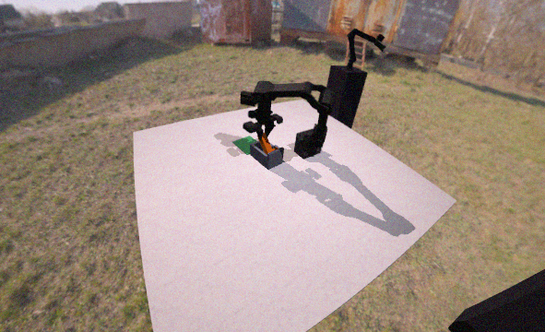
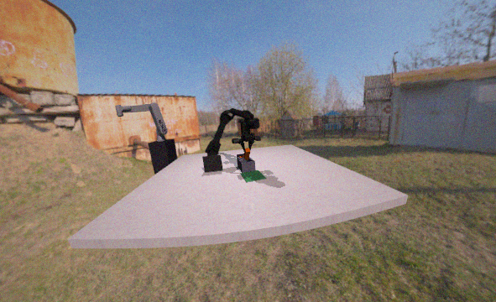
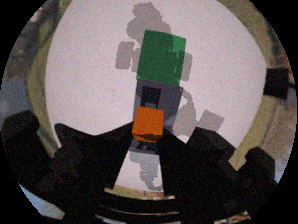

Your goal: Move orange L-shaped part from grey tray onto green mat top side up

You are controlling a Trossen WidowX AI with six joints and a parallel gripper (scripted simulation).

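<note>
My gripper tip is now 20 mm short of the green mat, 140 mm to the left of it and 130 mm above it. The rest, counted from my gripper tip: orange L-shaped part: 20 mm behind, 30 mm to the left, 30 mm below.
</note>
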